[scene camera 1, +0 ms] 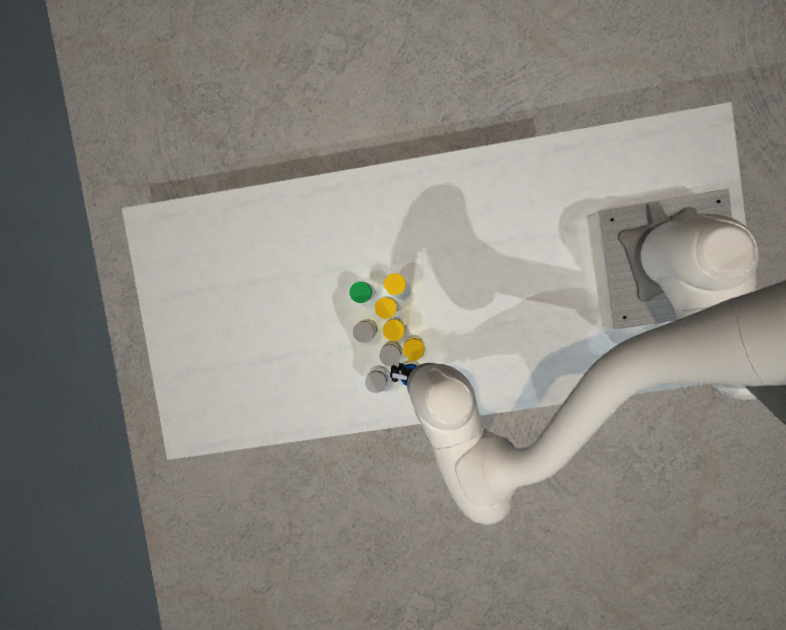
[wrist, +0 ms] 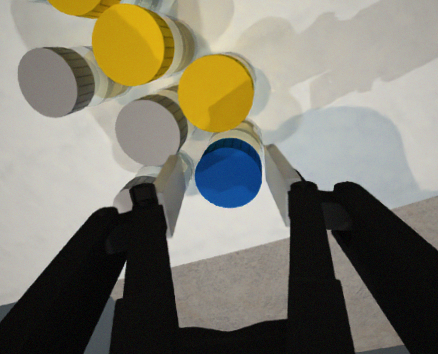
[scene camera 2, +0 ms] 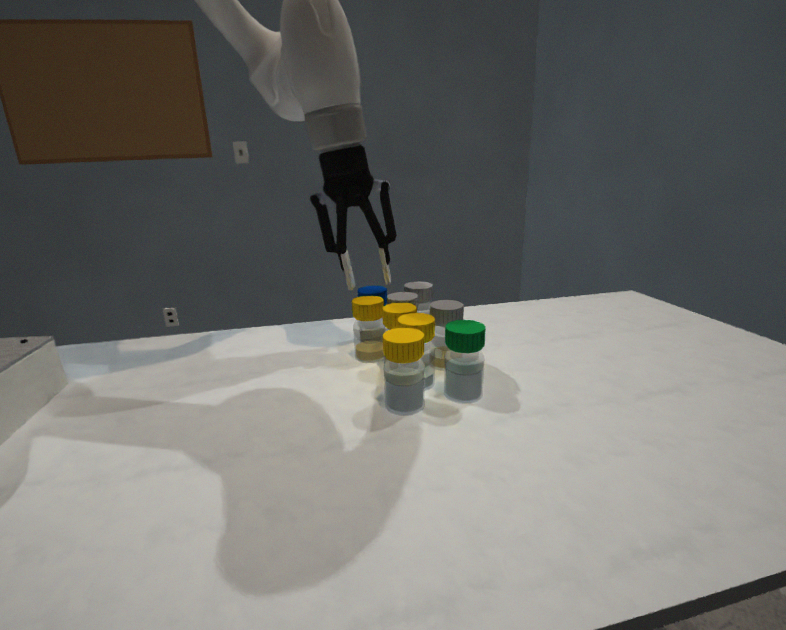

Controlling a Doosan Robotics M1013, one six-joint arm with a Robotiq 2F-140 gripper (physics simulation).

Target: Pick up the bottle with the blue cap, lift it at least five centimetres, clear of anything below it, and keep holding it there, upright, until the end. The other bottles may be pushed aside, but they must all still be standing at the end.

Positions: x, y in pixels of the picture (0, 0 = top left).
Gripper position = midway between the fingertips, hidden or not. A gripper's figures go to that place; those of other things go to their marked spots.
Scene:
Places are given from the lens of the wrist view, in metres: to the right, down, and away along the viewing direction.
gripper (wrist: 223, 167): 0.00, -0.01, 0.20
yellow-capped bottle (wrist: 215, 92): 0.00, -0.06, 0.19
blue-capped bottle (wrist: 229, 174): 0.01, 0.00, 0.21

